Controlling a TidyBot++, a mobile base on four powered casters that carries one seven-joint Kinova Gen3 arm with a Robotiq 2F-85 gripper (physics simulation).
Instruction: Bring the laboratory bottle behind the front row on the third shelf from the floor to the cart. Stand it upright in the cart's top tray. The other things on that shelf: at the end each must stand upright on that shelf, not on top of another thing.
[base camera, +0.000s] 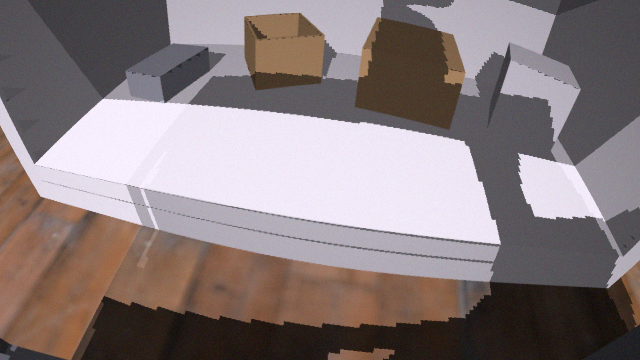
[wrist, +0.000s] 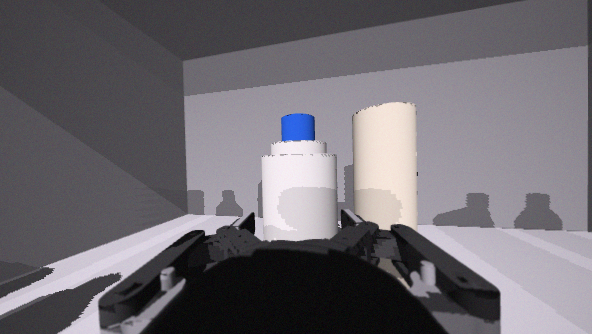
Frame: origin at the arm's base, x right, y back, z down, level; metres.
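Seen in the pictures: gripper, fingertip midpoint: (wrist: 297, 220).
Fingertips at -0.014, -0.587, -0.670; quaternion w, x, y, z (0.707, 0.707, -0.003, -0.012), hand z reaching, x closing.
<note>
Pixels of each thing's top centre, then the offset from my fingertips to it, as dx, dy, dz. Level surfaces: height alone.
- white laboratory bottle at its top centre: (wrist: 297, 118) +0.002, -0.006, -0.102
- shelf at its surface level: dz +0.076
- cream cylinder at its top centre: (wrist: 381, 113) +0.082, +0.003, -0.102
- grey box at its top centre: (base camera: 167, 58) -0.233, -0.054, +0.940
- open cardboard box at its top centre: (base camera: 280, 24) -0.037, -0.107, +0.900
- larger brown box at its top centre: (base camera: 415, 39) +0.187, -0.056, +0.890
- white box at its top centre: (base camera: 542, 63) +0.393, +0.020, +0.860
A white laboratory bottle (wrist: 300, 172) with a blue cap stands upright on the shelf (wrist: 505, 270) in the wrist view, straight ahead and in line with the space between the fingers. A cream cylinder (wrist: 385, 165) stands upright just to its right. My gripper (wrist: 297, 220) is open, with nothing between its fingers; it is level and points at the bottle. The bottle's foot is hidden behind the gripper. The cart does not show in either view.
The compartment's side wall (wrist: 90, 125) is on the left and its back wall (wrist: 475, 125) is behind. In the base camera view, a low shelf (base camera: 300, 165) bears a grey box (base camera: 145, 85), an open cardboard box (base camera: 287, 57), a larger brown box (base camera: 407, 75) and a white box (base camera: 532, 85).
</note>
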